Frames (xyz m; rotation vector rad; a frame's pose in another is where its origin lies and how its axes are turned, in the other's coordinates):
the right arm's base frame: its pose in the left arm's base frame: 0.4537 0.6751 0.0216 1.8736 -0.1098 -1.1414
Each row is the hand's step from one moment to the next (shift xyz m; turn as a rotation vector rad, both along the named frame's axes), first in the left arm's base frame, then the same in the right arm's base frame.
Working: the left arm's base frame: its pose in the right arm's base frame: 0.0866 0.2166 0.7795 -1.8736 0.1098 1.1414

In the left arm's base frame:
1: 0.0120 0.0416 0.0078 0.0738 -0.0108 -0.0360
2: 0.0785 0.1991 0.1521 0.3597 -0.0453 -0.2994
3: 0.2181 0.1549 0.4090 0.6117 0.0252 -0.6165
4: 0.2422 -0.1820 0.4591 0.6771 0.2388 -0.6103
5: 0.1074 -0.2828 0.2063 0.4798 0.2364 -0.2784
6: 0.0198 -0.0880 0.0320 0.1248 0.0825 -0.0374
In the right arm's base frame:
1: -0.0187 -0.0142 -0.0372 0.0710 0.0060 -0.0422
2: -0.1535 0.0233 -0.2118 0.4247 -0.0658 -0.1907
3: -0.2227 0.2866 -0.3273 0.7434 -0.2500 -0.3739
4: -0.0776 0.5278 -0.1341 0.6720 -0.3466 -0.5623
5: 0.0626 0.3536 0.0715 0.3413 -0.1718 -0.4664
6: 0.0331 0.0816 0.0374 0.0553 -0.0313 -0.1405

